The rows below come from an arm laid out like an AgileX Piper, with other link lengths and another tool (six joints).
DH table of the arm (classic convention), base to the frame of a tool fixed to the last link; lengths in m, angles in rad. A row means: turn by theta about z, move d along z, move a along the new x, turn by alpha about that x. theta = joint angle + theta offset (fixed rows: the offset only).
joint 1: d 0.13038, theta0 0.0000, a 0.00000, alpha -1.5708
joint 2: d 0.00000, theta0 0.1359, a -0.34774, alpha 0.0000
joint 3: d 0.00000, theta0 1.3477, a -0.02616, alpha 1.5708
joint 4: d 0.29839, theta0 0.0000, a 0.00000, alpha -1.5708
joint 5: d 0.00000, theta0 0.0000, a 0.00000, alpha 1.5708
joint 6: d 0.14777, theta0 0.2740, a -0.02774, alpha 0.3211
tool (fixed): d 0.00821, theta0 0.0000, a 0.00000, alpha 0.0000
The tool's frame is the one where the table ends.
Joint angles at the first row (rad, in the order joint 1, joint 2, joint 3, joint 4, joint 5, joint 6):
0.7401, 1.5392, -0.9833, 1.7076, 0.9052, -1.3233
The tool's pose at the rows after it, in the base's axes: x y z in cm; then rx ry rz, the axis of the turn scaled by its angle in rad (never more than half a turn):
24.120, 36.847, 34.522, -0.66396, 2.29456, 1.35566
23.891, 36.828, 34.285, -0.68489, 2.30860, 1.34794
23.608, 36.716, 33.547, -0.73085, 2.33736, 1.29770
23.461, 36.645, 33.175, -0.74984, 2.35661, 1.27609
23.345, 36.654, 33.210, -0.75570, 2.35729, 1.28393
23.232, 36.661, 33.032, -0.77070, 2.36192, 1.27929
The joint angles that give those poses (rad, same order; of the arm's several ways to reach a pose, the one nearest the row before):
0.7401, 1.5392, -0.9833, 1.6689, 0.9050, -1.3046
0.7401, 1.5393, -0.9833, 1.6442, 0.9125, -1.2883
0.7401, 1.5392, -0.9833, 1.5784, 0.9099, -1.2587
0.7401, 1.5393, -0.9833, 1.5458, 0.9106, -1.2375
0.7401, 1.5392, -0.9833, 1.5458, 0.9185, -1.2361
0.7401, 1.5412, -0.9833, 1.5343, 0.9246, -1.2332

